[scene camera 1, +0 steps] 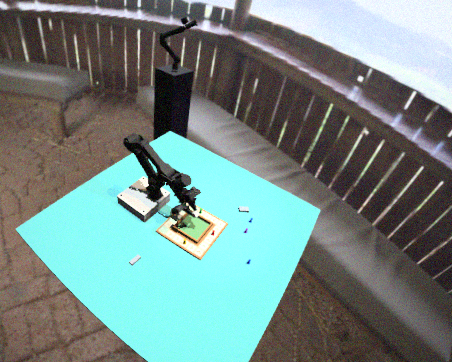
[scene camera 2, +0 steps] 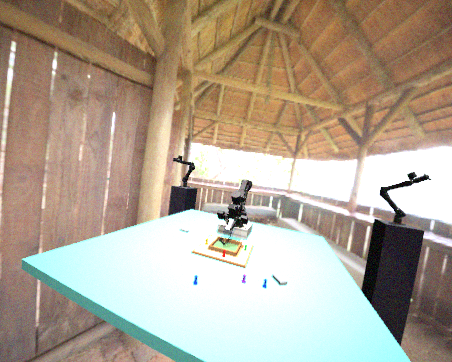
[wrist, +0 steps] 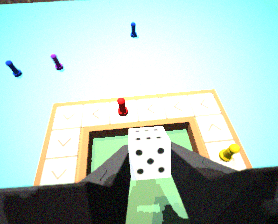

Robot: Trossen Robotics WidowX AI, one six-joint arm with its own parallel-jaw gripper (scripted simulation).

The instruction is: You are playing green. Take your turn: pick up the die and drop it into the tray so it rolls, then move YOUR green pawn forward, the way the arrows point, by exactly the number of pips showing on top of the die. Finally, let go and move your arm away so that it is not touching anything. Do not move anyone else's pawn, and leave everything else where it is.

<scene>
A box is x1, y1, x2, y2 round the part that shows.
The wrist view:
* gripper: [0, 141, 277, 223]
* white die: [128, 126, 170, 180], held by the gripper
</scene>
